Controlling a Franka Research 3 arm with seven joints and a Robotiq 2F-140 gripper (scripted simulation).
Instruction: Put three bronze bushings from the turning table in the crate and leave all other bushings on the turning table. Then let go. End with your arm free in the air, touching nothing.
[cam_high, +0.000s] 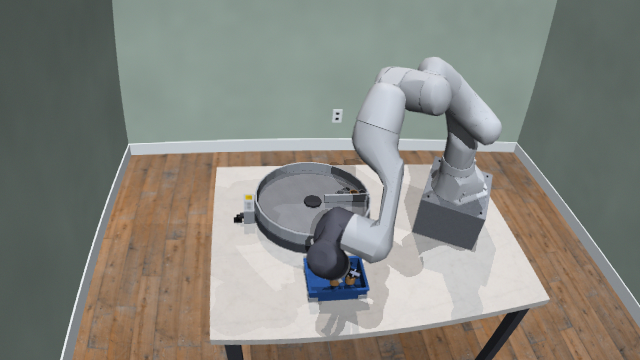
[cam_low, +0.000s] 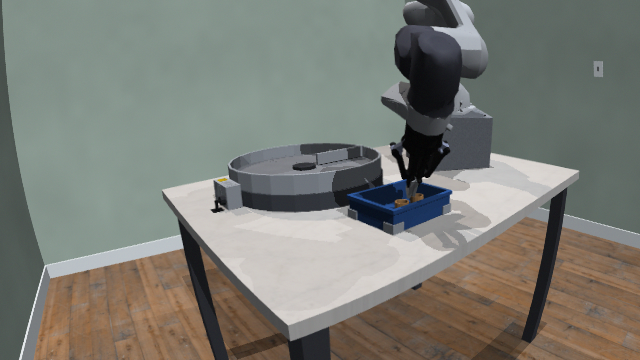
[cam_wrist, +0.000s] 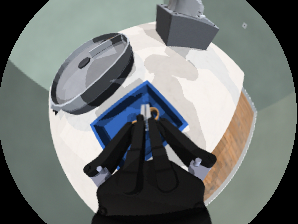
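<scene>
The blue crate is 3 cm ahead of my hand and 4 cm below it.
</scene>
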